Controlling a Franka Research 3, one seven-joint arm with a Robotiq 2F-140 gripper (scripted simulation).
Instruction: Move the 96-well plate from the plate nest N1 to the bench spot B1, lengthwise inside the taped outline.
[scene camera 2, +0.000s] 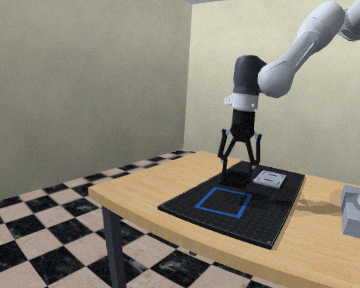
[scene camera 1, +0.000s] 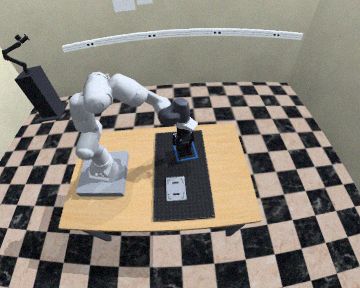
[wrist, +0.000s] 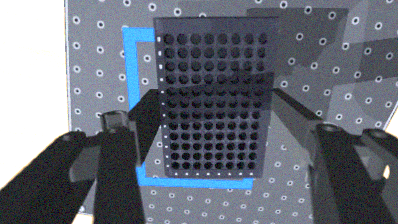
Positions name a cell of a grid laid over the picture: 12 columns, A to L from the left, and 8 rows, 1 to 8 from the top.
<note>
I see my gripper (scene camera 2: H6) and a 96-well plate (wrist: G4).
My gripper also shows in the wrist view (wrist: G4).
</note>
